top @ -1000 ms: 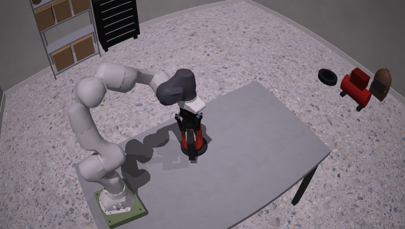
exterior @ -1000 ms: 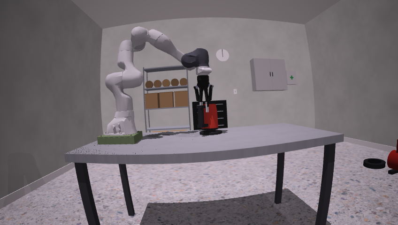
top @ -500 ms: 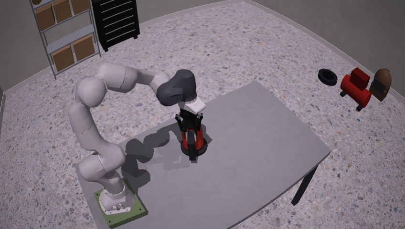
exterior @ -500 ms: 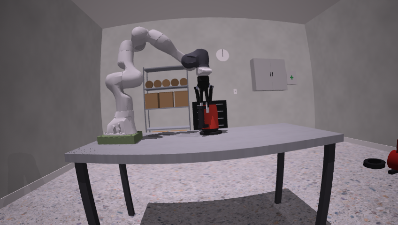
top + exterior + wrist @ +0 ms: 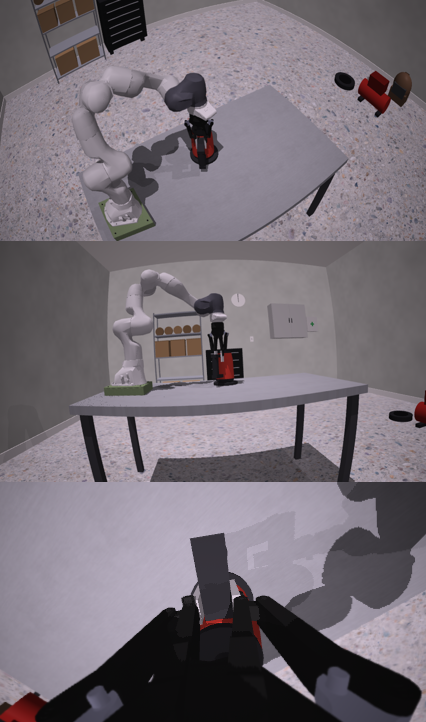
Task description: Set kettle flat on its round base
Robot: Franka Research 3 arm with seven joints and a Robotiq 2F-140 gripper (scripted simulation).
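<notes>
Right now the red kettle is 5 cm below my hand, 3 cm to the left of it and 2 cm ahead of it. Round my hand: black round base 16 cm below, 6 cm to the left, 3 cm ahead.
</notes>
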